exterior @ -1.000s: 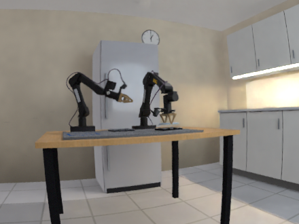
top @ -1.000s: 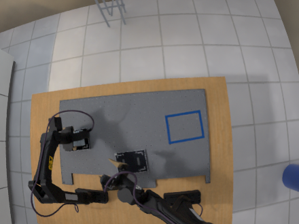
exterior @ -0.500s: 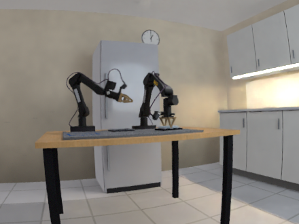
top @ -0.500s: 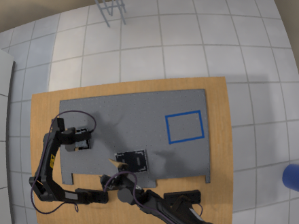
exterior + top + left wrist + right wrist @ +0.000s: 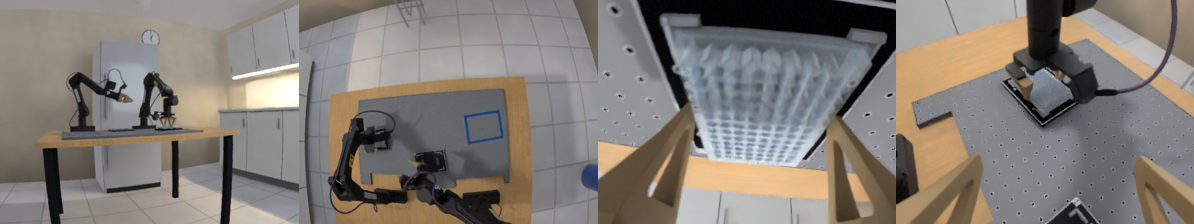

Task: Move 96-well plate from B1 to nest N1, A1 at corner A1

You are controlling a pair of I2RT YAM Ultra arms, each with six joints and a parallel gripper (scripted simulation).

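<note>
My left gripper is now 10 mm to the right of the 96-well plate and 10 mm above it.
</note>
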